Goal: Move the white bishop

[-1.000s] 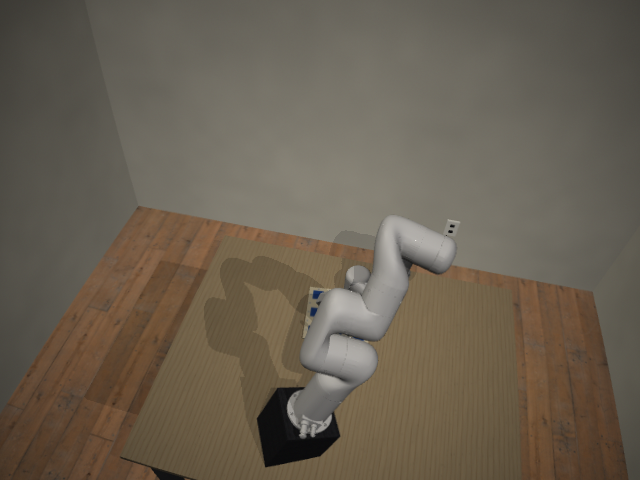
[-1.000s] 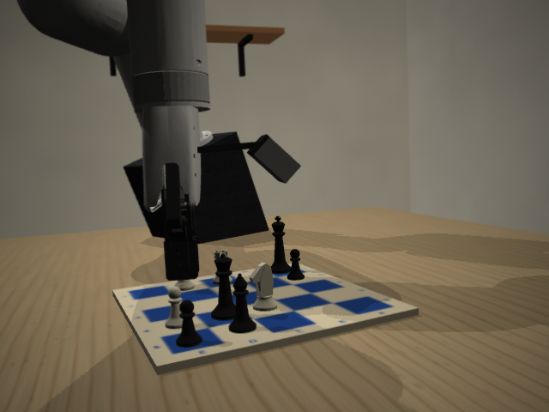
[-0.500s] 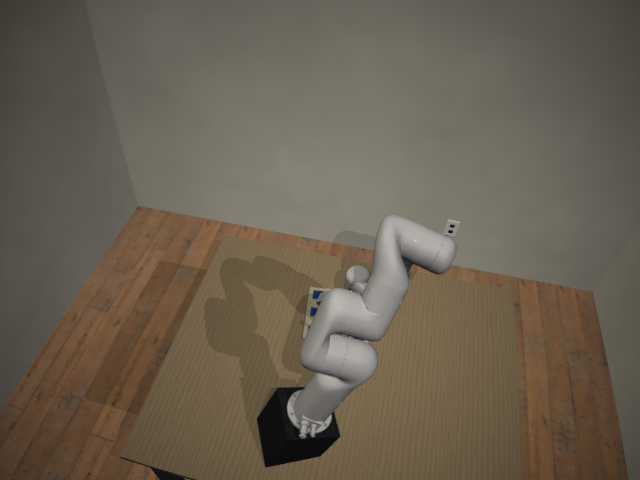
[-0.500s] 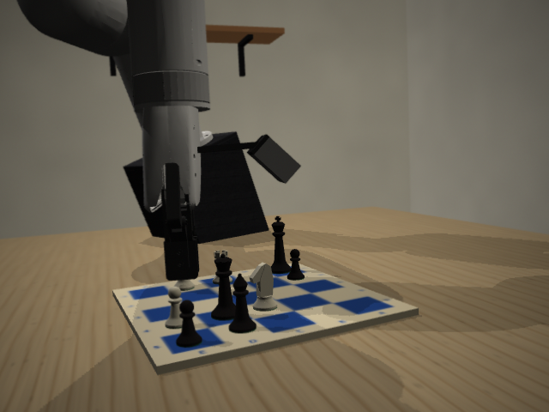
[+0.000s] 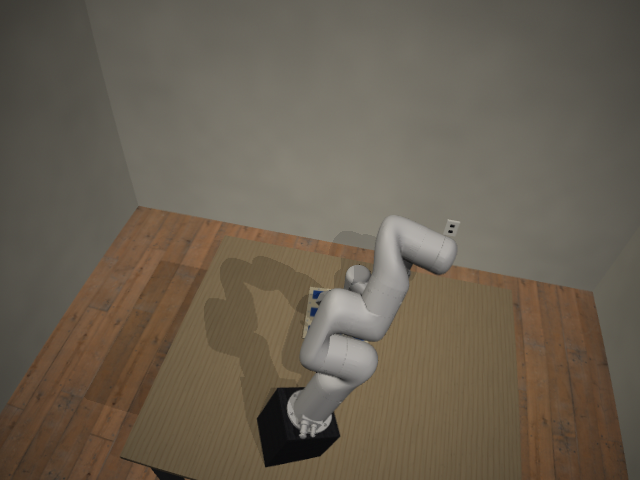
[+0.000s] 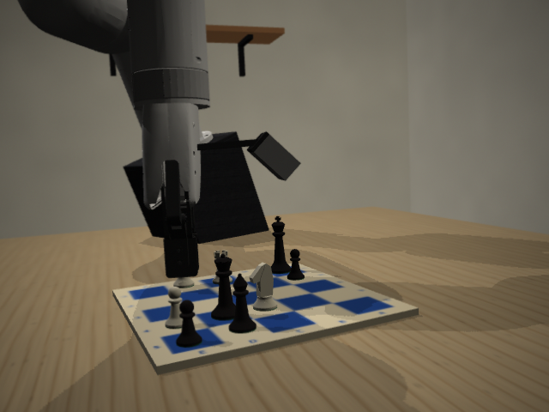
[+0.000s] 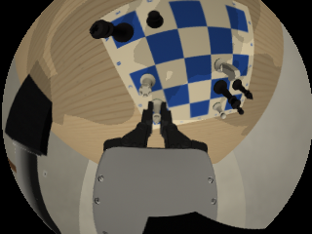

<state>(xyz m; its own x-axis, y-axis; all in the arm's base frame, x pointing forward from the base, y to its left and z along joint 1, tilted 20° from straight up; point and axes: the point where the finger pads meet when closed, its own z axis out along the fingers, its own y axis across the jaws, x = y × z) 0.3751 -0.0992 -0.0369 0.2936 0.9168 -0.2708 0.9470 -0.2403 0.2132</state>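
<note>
The board lies 70 mm ahead of my hand, 40 mm to the left of it and 40 mm below it. Also, from my hand: black queen: 110 mm ahead, 10 mm to the left, 10 mm below; then white pawn: 110 mm ahead, 30 mm to the right, 20 mm below; then white bishop: 10 mm below.
</note>
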